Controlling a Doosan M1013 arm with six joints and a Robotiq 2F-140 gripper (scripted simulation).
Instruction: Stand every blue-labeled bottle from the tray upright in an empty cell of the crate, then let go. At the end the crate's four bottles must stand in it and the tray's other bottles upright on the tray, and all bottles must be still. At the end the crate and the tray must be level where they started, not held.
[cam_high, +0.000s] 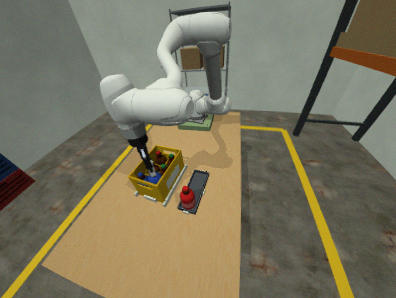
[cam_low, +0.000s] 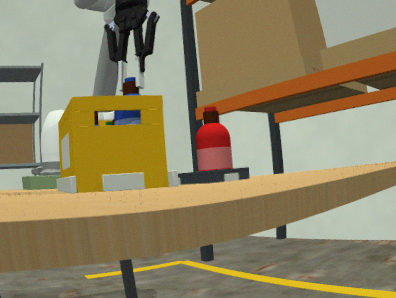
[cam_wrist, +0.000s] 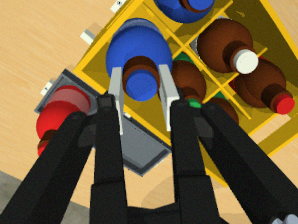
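Now: hand 15 cm above the yellow crate, 9 cm past it and 5 cm to the left of it. Round my hand: red-labeled bottle (18 cm to the left, 15 cm below); dark tray (22 cm below, 18 cm to the left, 9 cm behind).
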